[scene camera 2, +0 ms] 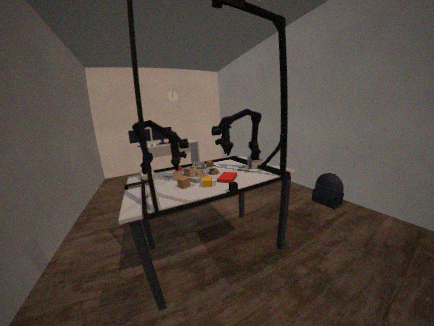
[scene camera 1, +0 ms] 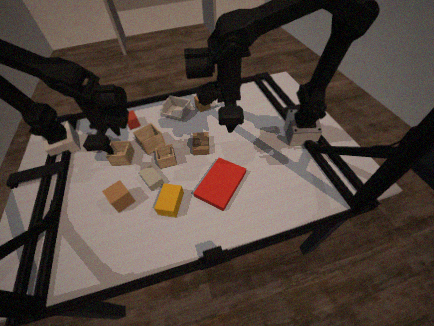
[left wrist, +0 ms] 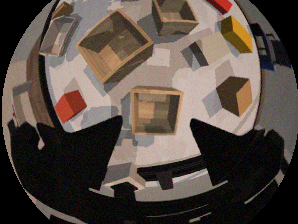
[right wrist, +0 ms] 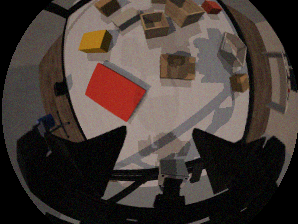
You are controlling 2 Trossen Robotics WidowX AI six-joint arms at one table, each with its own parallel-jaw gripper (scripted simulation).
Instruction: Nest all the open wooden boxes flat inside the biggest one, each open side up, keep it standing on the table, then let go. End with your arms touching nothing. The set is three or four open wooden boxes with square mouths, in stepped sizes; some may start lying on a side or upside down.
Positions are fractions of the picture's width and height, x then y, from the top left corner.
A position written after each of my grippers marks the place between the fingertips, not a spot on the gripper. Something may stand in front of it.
Observation:
In view: my left gripper (scene camera 1: 0.27, 0.44), my right gripper (scene camera 1: 0.53, 0.38), a wooden box (left wrist: 0.38, 0.19), a red slab (scene camera 1: 0.51, 0.56), a yellow block (scene camera 1: 0.39, 0.62) and a wooden box (left wrist: 0.52, 0.51).
The red slab also shows in the right wrist view (right wrist: 0.38, 0.41). The yellow block also shows in the left wrist view (left wrist: 0.78, 0.15). My left gripper shows as well in the left wrist view (left wrist: 0.53, 0.54).

